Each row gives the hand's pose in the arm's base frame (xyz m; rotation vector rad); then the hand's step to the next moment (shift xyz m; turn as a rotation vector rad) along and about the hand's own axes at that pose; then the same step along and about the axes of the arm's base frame.
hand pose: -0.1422 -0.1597 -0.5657 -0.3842 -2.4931 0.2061
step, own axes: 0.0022 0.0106 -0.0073 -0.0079 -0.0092 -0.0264
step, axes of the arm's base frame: 0.0050 0.0112 0.0046 0.0196 -0.0097 0.0192
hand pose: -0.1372 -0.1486 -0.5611 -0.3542 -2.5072 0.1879
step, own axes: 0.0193 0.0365 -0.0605 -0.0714 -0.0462 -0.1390
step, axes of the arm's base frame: 0.0274 0.0438 0.0519 0.1270 -0.0575 0.0843
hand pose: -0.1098 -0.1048 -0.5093 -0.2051 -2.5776 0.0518
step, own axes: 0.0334 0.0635 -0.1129 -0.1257 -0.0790 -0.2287
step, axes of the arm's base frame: 0.0403 0.0674 0.1083 0.2155 -0.0988 0.1347
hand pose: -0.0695 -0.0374 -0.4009 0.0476 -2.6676 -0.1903
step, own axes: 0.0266 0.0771 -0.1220 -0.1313 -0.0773 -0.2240
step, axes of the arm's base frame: 0.0312 0.0592 0.1306 0.2184 -0.0962 0.1283
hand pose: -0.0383 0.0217 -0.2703 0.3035 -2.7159 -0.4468
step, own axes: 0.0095 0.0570 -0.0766 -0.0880 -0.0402 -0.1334
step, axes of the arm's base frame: 0.0128 0.0299 0.0903 0.1381 -0.0493 0.0752
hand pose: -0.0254 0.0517 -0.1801 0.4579 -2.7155 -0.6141
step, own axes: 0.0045 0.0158 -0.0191 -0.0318 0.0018 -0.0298
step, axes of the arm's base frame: -0.0007 0.0050 0.0247 0.0392 0.0028 0.0189
